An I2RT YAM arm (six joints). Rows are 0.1 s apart.
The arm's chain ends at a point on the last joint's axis. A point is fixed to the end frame.
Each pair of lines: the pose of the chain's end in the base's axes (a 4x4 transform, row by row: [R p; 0 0 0 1], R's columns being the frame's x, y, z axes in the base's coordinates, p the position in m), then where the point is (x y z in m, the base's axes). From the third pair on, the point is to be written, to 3 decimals.
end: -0.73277 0.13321 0.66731 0.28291; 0.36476 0.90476 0.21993 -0.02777; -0.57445 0.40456 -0.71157 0.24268; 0 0 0 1
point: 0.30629 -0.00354 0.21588
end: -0.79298 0.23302 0.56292 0.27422; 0.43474 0.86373 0.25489 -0.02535; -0.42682 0.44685 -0.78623 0.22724; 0 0 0 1
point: 0.29442 0.00020 0.19911
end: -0.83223 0.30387 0.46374 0.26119; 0.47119 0.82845 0.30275 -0.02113; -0.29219 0.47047 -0.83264 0.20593; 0 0 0 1
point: 0.278 0.006 0.177
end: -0.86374 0.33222 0.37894 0.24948; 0.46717 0.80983 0.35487 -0.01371; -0.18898 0.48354 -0.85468 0.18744; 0 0 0 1
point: 0.263 0.015 0.159
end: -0.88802 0.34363 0.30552 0.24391; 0.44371 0.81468 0.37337 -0.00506; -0.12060 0.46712 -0.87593 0.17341; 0 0 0 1
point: 0.255 0.025 0.144
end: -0.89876 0.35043 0.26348 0.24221; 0.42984 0.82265 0.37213 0.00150; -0.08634 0.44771 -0.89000 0.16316; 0 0 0 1
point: 0.251 0.031 0.133
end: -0.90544 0.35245 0.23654 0.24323; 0.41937 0.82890 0.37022 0.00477; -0.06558 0.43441 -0.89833 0.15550; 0 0 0 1
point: 0.251 0.034 0.125
